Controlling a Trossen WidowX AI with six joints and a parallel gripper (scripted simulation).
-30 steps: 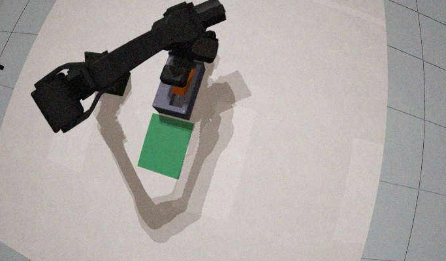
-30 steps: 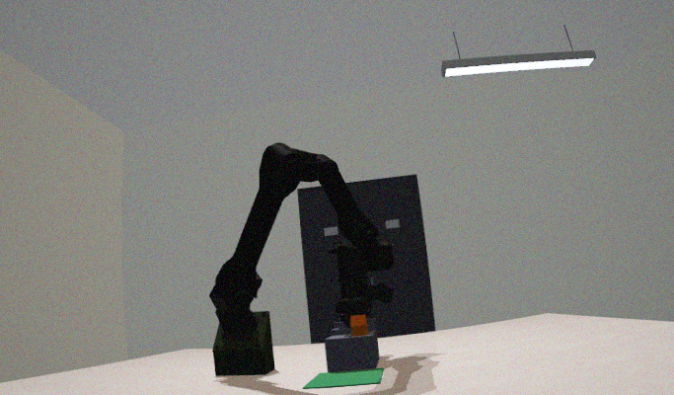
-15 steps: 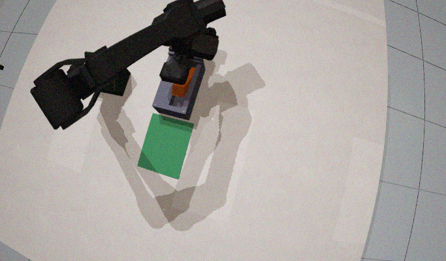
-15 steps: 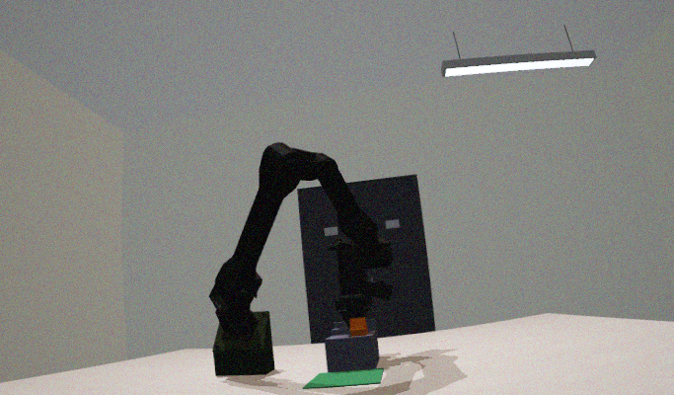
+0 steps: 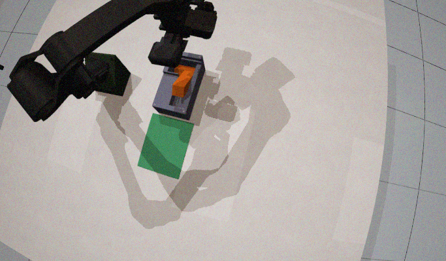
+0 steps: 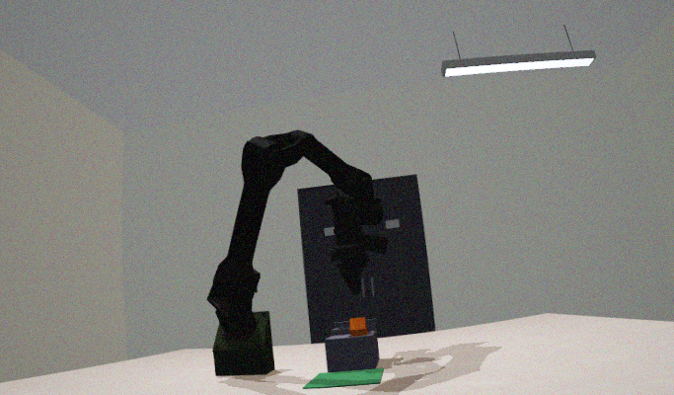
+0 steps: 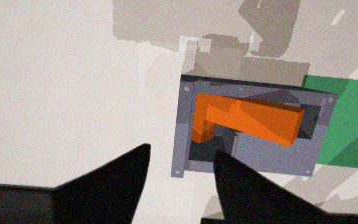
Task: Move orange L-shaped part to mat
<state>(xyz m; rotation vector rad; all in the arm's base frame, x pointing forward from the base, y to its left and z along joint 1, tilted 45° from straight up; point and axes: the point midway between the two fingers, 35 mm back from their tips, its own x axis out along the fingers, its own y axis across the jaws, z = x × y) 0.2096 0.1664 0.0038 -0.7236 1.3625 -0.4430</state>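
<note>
Now: the orange L-shaped part 50 mm to the right of my gripper tip and 100 mm below it. From my gripper tip the other things lie so: green mat (20 mm ahead, 220 mm to the right, 160 mm below).
</note>
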